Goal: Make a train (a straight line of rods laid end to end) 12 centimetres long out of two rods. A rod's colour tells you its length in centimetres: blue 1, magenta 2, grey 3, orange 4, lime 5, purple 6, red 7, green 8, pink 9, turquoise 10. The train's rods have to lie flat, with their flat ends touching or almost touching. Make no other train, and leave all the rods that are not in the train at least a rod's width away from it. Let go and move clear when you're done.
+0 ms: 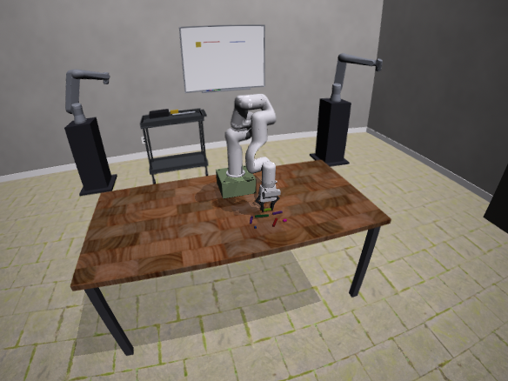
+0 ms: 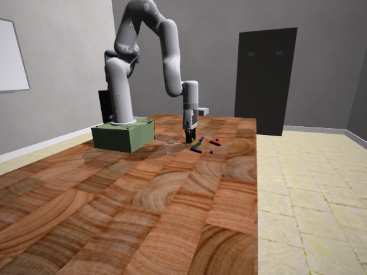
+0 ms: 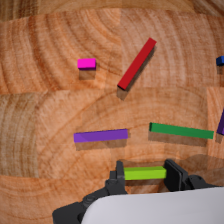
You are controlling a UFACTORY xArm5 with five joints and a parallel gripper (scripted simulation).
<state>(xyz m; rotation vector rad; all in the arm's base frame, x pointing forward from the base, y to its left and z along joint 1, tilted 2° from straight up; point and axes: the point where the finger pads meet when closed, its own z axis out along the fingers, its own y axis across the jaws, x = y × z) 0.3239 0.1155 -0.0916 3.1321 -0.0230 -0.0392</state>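
The green rod lies 50 mm ahead of my hand, 50 mm to the right of it and 20 mm below it. The rest, counted from my hand: magenta rod 130 mm ahead, 60 mm to the left, 20 mm below; red rod 130 mm ahead, 20 mm below; lime rod 20 mm below.
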